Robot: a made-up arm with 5 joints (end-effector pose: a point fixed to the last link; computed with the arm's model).
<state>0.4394 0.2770 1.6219 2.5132 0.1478</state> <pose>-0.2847 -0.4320 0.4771 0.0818 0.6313 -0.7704 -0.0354</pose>
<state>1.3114 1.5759 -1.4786 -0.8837 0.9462</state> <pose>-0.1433 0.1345 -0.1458 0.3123 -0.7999 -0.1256 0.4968</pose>
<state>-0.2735 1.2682 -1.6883 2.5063 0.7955</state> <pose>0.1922 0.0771 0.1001 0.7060 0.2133 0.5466 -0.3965</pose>
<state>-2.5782 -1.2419 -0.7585 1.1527 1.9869</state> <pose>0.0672 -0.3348 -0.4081 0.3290 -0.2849 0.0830 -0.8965</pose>
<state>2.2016 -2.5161 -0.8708 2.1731 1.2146</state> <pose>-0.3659 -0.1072 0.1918 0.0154 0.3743 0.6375 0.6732</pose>
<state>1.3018 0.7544 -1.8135 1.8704 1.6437</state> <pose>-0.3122 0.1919 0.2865 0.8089 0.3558 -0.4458 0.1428</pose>
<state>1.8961 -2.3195 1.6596 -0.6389 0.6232</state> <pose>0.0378 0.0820 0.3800 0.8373 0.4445 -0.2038 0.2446</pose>
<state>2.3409 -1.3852 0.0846 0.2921 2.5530</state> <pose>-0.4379 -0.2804 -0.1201 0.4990 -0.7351 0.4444 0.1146</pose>
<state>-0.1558 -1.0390 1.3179 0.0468 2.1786</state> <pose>0.3160 -0.3633 0.3063 0.6063 -0.3348 -0.4191 -0.5871</pose>
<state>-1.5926 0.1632 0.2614 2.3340 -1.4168</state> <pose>0.5764 -0.1465 -0.3532 0.1539 0.8699 0.4534 -0.1181</pose>
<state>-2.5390 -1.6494 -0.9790 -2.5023 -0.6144</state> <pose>0.0868 -0.0871 -0.5636 0.4067 -0.3954 0.8059 0.1695</pose>
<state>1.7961 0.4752 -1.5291 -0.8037 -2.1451</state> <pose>-0.2310 0.1062 -0.0517 0.5900 -0.4614 -0.0109 -0.6625</pose>
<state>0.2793 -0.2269 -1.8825 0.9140 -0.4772</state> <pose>-0.3130 0.1494 0.6136 0.4662 0.0144 0.3199 0.8247</pose>
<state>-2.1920 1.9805 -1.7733 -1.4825 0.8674</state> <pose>0.2933 -0.0607 0.1635 0.1972 -0.7248 -0.0884 -0.6542</pose>
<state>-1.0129 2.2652 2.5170 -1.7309 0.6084</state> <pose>0.5344 0.2450 0.4403 0.0743 0.8579 0.2717 0.4298</pose>
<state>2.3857 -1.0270 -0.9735 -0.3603 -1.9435</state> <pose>-0.4140 0.0446 -0.2895 0.7493 -0.4599 -0.4749 0.0385</pose>
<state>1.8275 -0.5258 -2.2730 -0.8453 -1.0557</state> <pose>-0.3161 0.0243 -0.3375 0.1687 -0.7050 -0.6884 0.0241</pose>
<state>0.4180 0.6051 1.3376 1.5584 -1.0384</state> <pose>-0.1110 -0.2339 0.8225 0.8309 0.4625 -0.3084 0.0222</pose>
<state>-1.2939 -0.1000 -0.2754 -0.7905 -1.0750</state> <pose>0.4613 0.1159 -0.2090 0.4060 -0.3197 0.8411 0.1598</pose>
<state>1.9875 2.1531 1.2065 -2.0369 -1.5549</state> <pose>-0.6059 0.2155 -0.0694 0.4096 -0.6969 -0.0563 0.5859</pose>
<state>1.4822 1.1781 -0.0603 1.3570 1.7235</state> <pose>-0.5379 0.1757 0.3257 0.0032 -0.0897 0.9960 0.0018</pose>
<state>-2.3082 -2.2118 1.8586 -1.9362 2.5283</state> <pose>0.0088 0.0974 -0.1481 0.6662 0.1941 0.6325 -0.3440</pose>
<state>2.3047 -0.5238 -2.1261 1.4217 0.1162</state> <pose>-0.4485 0.0419 -0.4790 0.4514 -0.5152 -0.1224 0.7182</pose>
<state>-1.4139 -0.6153 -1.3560 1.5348 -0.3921</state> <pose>0.7087 0.0483 0.0034 0.0109 0.8724 0.4632 0.1554</pose>
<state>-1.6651 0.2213 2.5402 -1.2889 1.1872</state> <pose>0.4856 -0.4728 -0.0380 0.0945 -0.8429 0.5232 0.0824</pose>
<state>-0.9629 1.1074 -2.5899 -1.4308 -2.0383</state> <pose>0.1422 -0.0152 0.3395 0.1602 -0.7097 0.0699 0.6824</pose>
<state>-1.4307 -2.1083 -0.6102 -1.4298 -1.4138</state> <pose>0.4664 -0.1289 -0.1985 0.4244 0.3169 0.8460 -0.0618</pose>
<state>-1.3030 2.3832 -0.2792 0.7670 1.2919</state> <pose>0.1144 0.2151 -0.2108 0.6834 -0.1938 0.1429 0.6892</pose>
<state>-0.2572 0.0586 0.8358 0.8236 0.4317</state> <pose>0.4629 -0.3312 0.6156 0.8296 0.1972 -0.2465 -0.4606</pose>
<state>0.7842 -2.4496 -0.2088 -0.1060 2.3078</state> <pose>-0.0509 -0.3068 0.2897 0.0902 -0.6839 0.3887 0.6108</pose>
